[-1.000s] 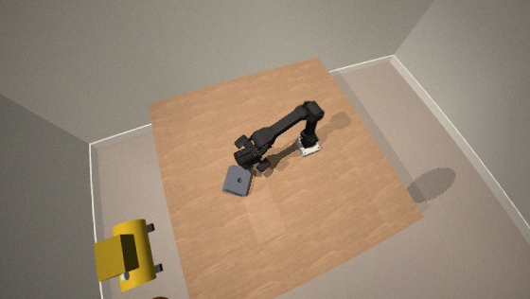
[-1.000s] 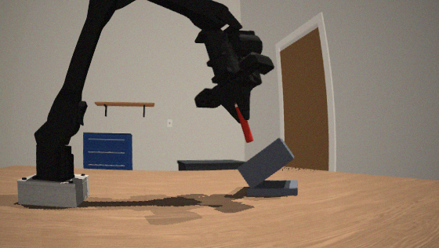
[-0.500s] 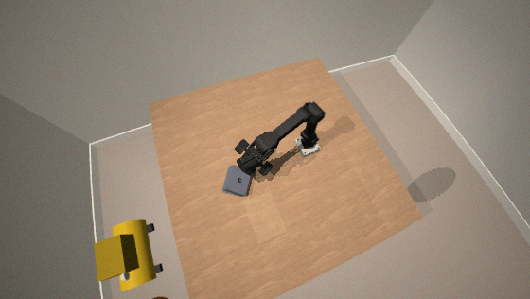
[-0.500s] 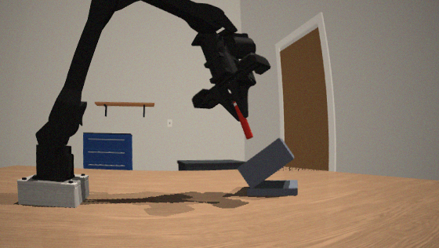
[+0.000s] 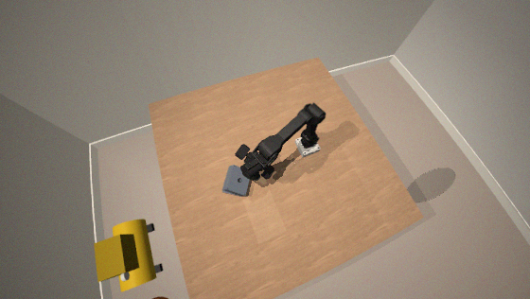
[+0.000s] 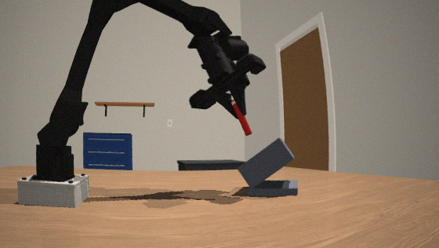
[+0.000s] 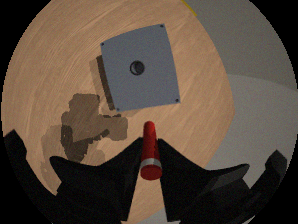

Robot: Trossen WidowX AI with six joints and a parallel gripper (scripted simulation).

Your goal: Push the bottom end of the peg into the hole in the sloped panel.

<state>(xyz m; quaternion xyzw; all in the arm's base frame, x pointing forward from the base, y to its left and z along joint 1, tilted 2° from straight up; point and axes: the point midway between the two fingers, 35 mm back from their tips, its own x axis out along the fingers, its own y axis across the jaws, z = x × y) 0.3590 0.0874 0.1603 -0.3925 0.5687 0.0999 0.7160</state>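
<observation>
My gripper tip is 8 cm short of the grey sloped panel, 4 cm to the right of it and 10 cm above it. Round my gripper tip: red peg (1 cm behind, 1 cm above); then flat grey base (9 cm ahead, 3 cm to the left, 16 cm below).
</observation>
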